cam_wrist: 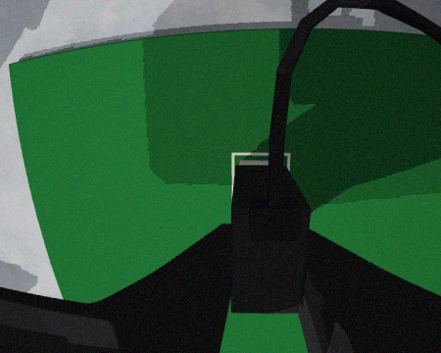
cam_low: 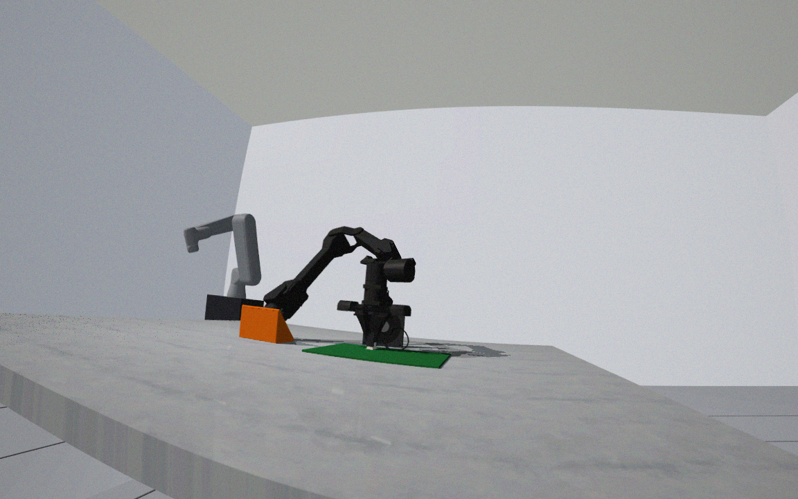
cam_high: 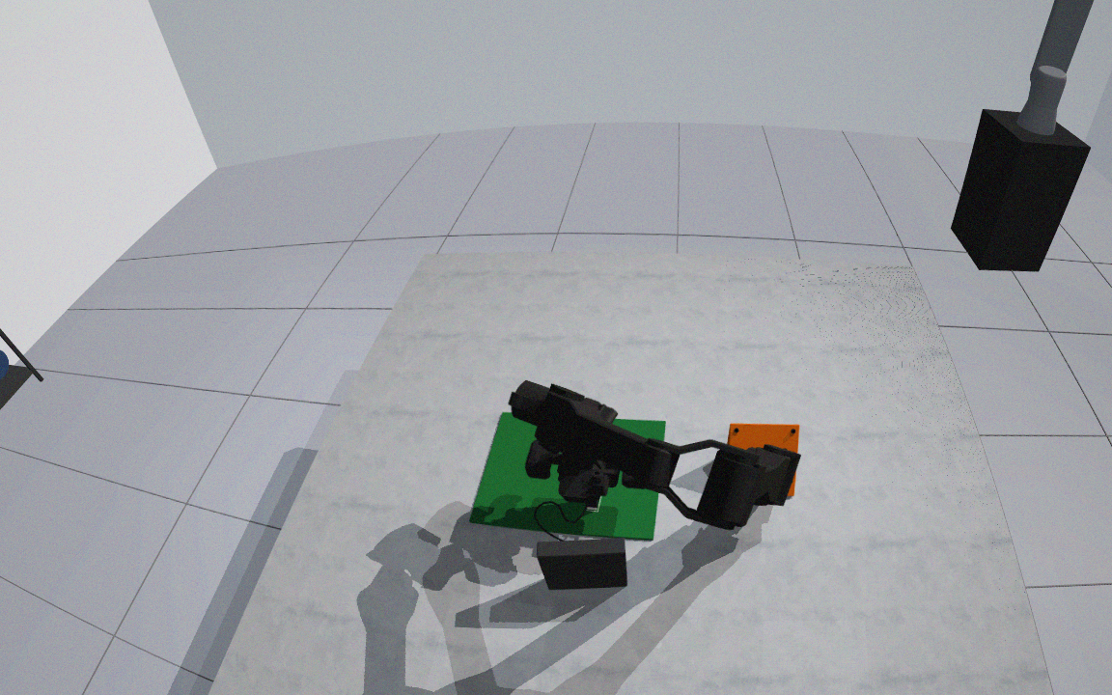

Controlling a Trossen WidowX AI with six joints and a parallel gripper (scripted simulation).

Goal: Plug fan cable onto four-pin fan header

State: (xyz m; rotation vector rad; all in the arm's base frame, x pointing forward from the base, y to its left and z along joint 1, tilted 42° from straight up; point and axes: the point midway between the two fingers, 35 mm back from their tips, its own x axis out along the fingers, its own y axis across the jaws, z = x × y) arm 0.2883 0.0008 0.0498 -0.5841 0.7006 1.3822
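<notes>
Right now the black plug is 1 cm to the left of my gripper tip and 1 cm above it. The rest, counted from my gripper tip: white four-pin header: 2 cm below, 1 cm to the left; black fan: 14 cm to the left, 4 cm above; green board: 6 cm to the right, 4 cm below, 4 cm ahead.
</notes>
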